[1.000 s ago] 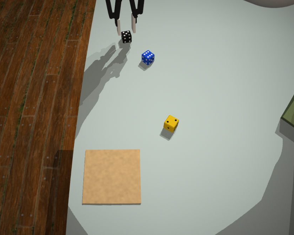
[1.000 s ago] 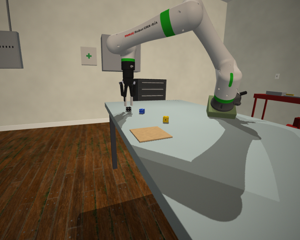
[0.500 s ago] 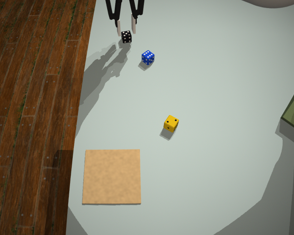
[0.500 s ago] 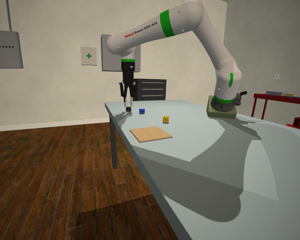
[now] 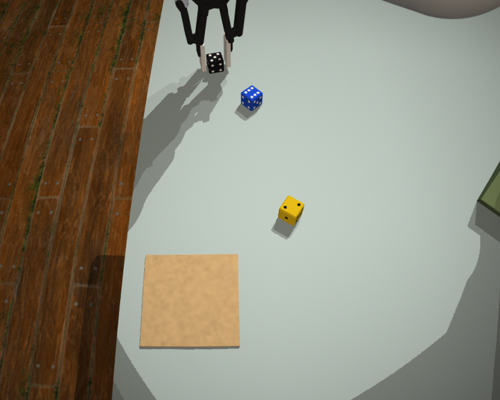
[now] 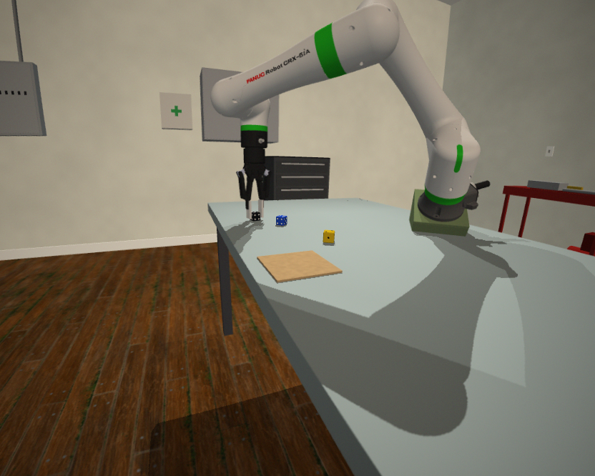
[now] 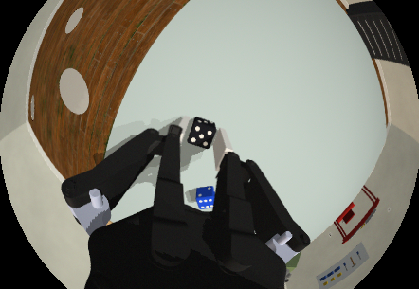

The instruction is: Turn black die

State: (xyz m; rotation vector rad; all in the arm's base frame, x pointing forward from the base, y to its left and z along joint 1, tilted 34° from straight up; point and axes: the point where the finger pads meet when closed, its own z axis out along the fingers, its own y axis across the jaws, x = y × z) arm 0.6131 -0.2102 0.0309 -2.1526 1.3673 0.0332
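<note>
My hand is 30 mm above the black die. From my hand the other things lie so: yellow die: 290 mm to the left, 210 mm behind, 30 mm below; blue die: 90 mm behind, 70 mm to the left, 30 mm below; tan mat: 460 mm to the left, 100 mm behind, 40 mm below.
</note>
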